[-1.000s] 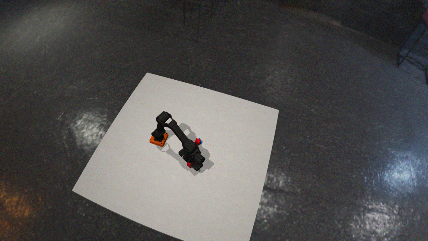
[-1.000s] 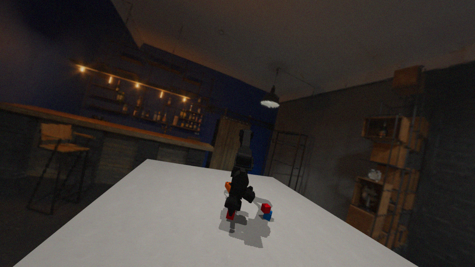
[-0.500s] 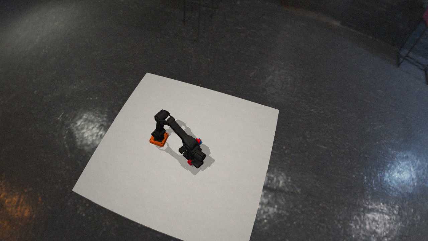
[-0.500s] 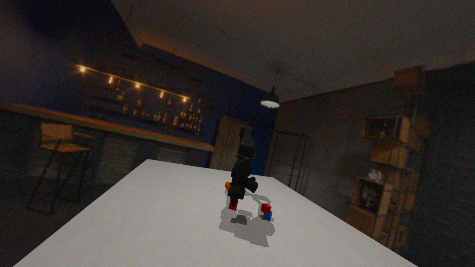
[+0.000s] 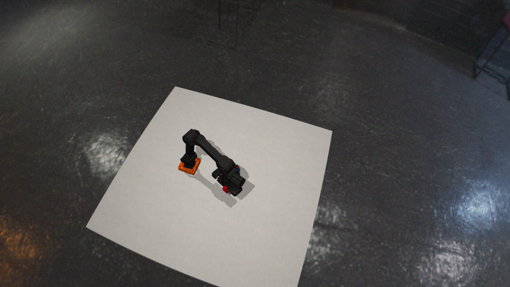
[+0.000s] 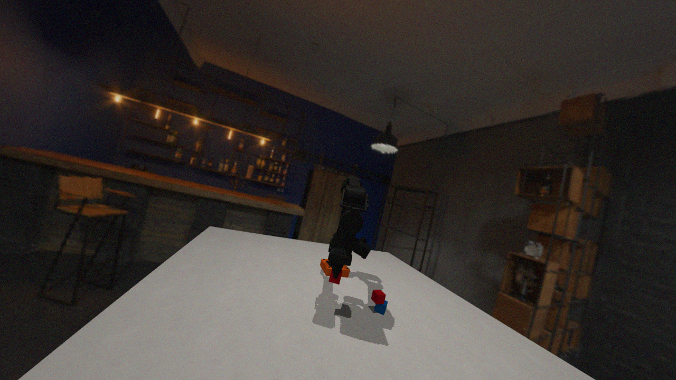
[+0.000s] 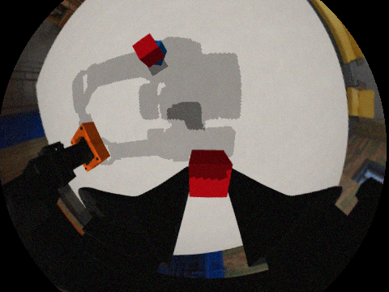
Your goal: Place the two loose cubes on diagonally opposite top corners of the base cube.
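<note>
The blue base cube is 210 mm to the left of my gripper tip and 100 mm below it.
</note>
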